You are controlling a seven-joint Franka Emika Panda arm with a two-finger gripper.
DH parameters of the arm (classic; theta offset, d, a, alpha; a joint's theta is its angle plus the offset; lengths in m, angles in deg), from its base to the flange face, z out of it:
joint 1: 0 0.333 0 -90
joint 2: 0 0 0 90
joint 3: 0 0.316 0.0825 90
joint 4: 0 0 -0.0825 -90
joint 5: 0 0.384 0 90
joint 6: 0 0 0.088 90
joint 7: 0 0.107 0 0
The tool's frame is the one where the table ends.
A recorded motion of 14 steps. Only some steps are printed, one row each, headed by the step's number.
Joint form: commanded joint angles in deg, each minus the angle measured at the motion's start. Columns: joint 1, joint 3, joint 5, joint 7, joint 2, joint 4, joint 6.
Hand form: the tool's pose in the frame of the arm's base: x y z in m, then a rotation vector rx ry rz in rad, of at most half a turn. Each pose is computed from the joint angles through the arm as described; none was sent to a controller.
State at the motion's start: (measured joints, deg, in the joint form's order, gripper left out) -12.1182 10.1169 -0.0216 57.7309 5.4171 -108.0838 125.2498
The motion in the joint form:
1: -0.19 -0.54 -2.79 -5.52 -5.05 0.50 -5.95
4: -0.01 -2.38 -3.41 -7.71 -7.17 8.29 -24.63
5: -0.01 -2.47 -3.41 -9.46 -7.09 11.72 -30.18
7: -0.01 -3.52 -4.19 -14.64 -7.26 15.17 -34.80
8: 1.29 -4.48 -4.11 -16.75 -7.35 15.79 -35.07
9: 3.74 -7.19 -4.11 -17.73 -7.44 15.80 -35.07
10: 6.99 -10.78 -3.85 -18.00 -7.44 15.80 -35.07
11: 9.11 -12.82 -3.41 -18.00 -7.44 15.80 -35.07
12: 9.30 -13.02 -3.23 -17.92 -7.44 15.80 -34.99
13: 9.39 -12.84 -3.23 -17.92 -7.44 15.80 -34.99
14: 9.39 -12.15 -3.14 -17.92 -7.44 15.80 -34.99
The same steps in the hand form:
1: 0.5818 -0.0304 0.5211 -2.7496 1.3954 -0.3069
4: 0.5554 -0.0470 0.5764 2.7630 -1.4034 0.1019
5: 0.5494 -0.0480 0.5957 2.7670 -1.3634 0.0456
7: 0.5415 -0.0593 0.6190 2.7937 -1.2605 0.0221
8: 0.5412 -0.0559 0.6246 2.8231 -1.2029 0.0307
9: 0.5404 -0.0588 0.6256 2.8322 -1.1858 0.0316
10: 0.5400 -0.0621 0.6256 2.8374 -1.1900 0.0281
11: 0.5401 -0.0609 0.6255 2.8461 -1.1913 0.0241
12: 0.5403 -0.0607 0.6256 2.8484 -1.1949 0.0248
13: 0.5406 -0.0581 0.6256 2.8512 -1.1882 0.0250
14: 0.5413 -0.0513 0.6256 2.8594 -1.1715 0.0250

